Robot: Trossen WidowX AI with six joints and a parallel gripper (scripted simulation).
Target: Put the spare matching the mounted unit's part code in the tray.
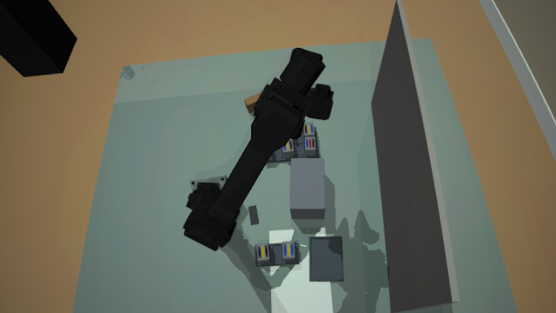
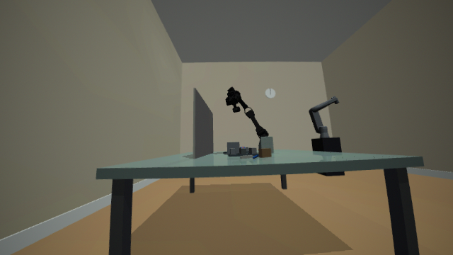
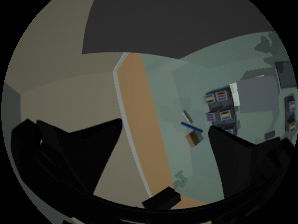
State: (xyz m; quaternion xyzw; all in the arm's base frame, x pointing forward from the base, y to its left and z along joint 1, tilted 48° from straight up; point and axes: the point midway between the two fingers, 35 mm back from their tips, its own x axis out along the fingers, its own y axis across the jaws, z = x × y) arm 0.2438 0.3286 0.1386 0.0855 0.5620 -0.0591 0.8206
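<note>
Now: gripper tip 7 cm past the spare, 10 cm to the right of it and 34 cm above it. The rest, counted from my gripper tip: tall grey panel: 23 cm ahead, 12 cm to the right, 16 cm below; grey mounted unit: 1 cm behind, 11 cm to the right, 33 cm below; brown block: 18 cm behind, 23 cm to the left, 36 cm below.
</note>
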